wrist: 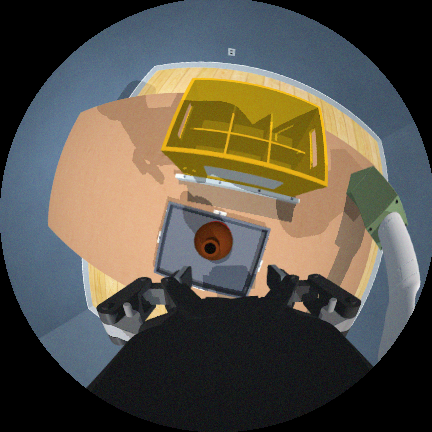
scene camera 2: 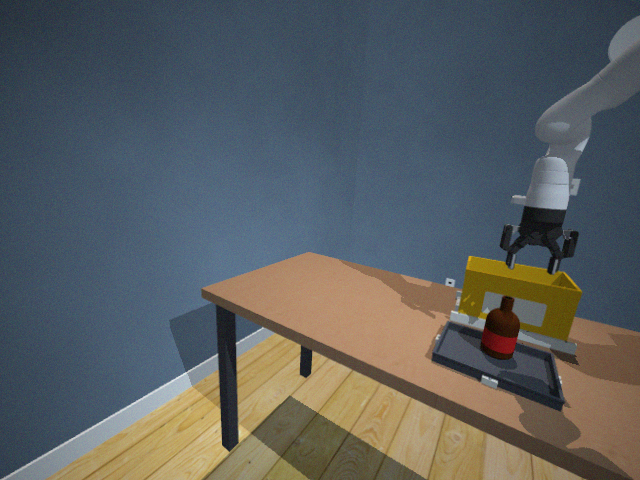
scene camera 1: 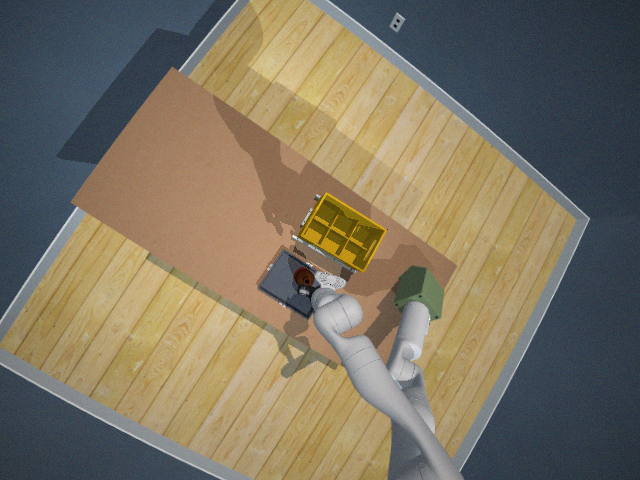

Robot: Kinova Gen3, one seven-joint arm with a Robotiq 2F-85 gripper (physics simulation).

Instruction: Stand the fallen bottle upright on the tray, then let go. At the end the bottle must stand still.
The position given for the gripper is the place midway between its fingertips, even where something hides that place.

In view: the gripper (scene camera 2: 530, 271), a yellow divided bin (scene camera 1: 333, 227), a dark grey tray (scene camera 1: 279, 283), a bottle (scene camera 2: 501, 329) and a pale rail (scene camera 2: 568, 347).
The yellow divided bin is seen too in the wrist view (wrist: 235, 131). The dark grey tray shows as well in the wrist view (wrist: 233, 275). The bottle also shows in the wrist view (wrist: 213, 240).
